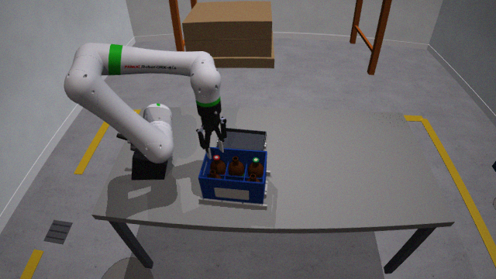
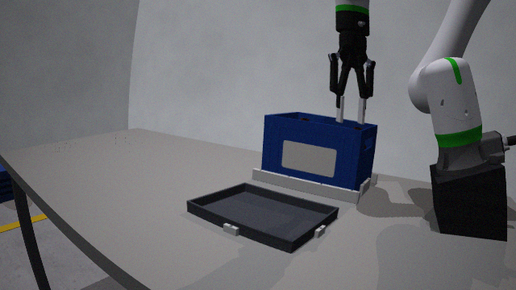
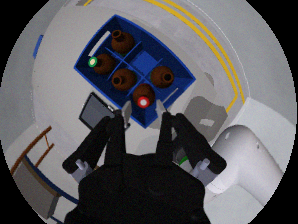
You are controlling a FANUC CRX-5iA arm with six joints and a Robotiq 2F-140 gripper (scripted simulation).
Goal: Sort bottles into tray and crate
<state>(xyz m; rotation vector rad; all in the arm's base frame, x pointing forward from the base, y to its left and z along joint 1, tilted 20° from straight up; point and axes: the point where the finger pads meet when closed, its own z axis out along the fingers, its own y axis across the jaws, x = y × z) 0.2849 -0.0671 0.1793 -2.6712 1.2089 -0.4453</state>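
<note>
Now: the glass bottle 90 mm ahead of my hand and 130 mm below it. Also, from my hand: blue crate (90 mm ahead, 50 mm to the right, 130 mm below); tray (90 mm ahead, 250 mm to the left, 200 mm below).
</note>
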